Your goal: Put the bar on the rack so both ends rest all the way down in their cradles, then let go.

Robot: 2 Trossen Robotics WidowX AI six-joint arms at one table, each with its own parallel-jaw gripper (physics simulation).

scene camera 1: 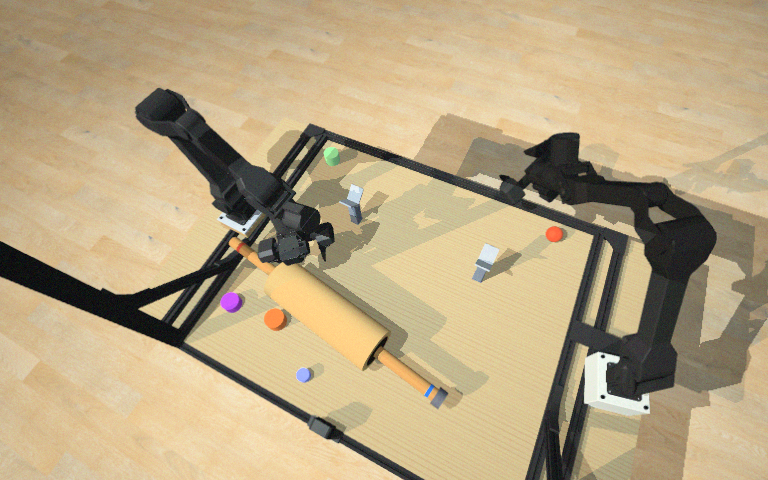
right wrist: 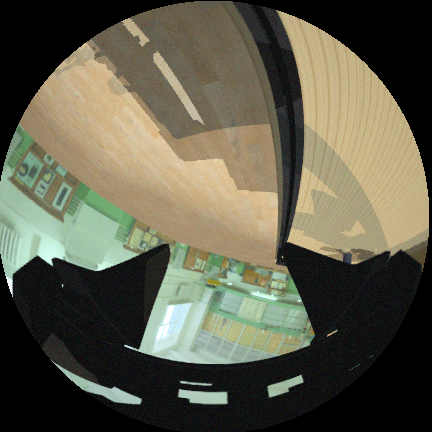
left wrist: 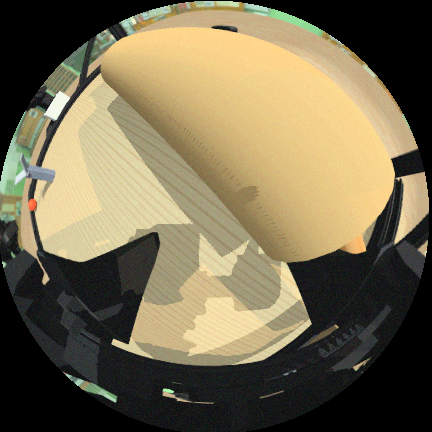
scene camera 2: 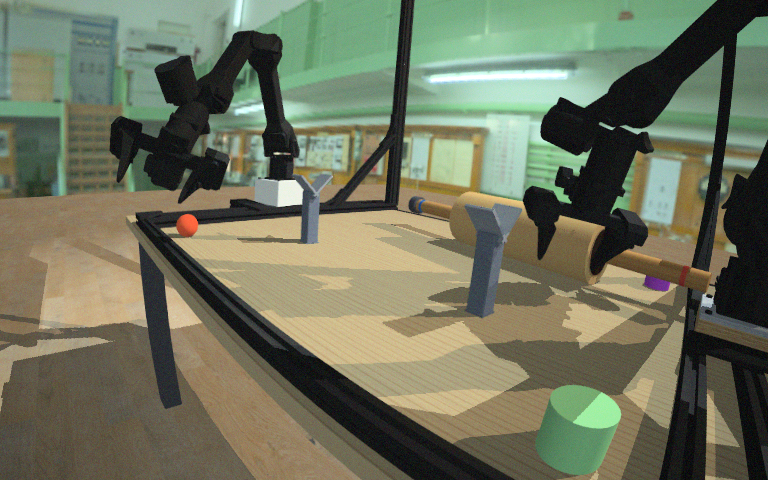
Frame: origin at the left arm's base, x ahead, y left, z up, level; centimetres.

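Where they show: left gripper, fingertip midpoint: [scene camera 1: 308, 264] [left wrist: 219, 237] [scene camera 2: 565, 264]; right gripper, fingertip midpoint: [scene camera 1: 512, 164] [right wrist: 227, 249] [scene camera 2: 148, 190]; left arm's base, origin of the base link: [scene camera 1: 241, 212] [scene camera 2: 743, 314]; right arm's base, origin of the base link: [scene camera 1: 623, 381] [scene camera 2: 280, 179].
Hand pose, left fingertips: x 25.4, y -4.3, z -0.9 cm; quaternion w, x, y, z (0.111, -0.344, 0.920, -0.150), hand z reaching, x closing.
Observation:
Each offset is from my left fingertips to the top centre of the thing.
The bar, a thick tan roller with thin orange handles [scene camera 1: 327, 316] [scene camera 2: 566, 243] [left wrist: 250, 110], lies slantwise on the table, off the rack. One handle has a red band, the other a blue band and dark tip. The rack is two separate grey posts with V-shaped cradles, one near the green cylinder @(dz +8.8, dx +2.8, dy +19.3 cm) [scene camera 1: 355, 211] [scene camera 2: 484, 277], one nearer the red ball @(dz +8.8, dx +39.9, dy +18.9 cm) [scene camera 1: 481, 268] [scene camera 2: 309, 220] [left wrist: 41, 173]; both cradles are empty. My left gripper [scene camera 1: 300, 257] [scene camera 2: 570, 263] [left wrist: 219, 237] is open beside the roller's red-banded end, on its rack side. My right gripper [scene camera 1: 514, 165] [scene camera 2: 150, 191] [right wrist: 227, 249] is open, above the table's edge.
A green cylinder @(dz +0.0, dx -14.9, dy +34.4 cm) [scene camera 1: 331, 156] [scene camera 2: 577, 430] and a red ball @(dz +0.6, dx +53.1, dy +38.7 cm) [scene camera 1: 554, 233] [scene camera 2: 186, 225] [left wrist: 32, 204] stand beyond the posts. Purple @(dz -1.1, dx -12.8, dy -17.4 cm) [scene camera 1: 231, 302] [scene camera 2: 656, 283], orange @(dz -0.4, dx +0.3, dy -15.7 cm) [scene camera 1: 275, 319] and blue @(dz -1.6, dx +13.8, dy -23.2 cm) [scene camera 1: 303, 374] discs lie on the roller's other side. A black frame edges the table.

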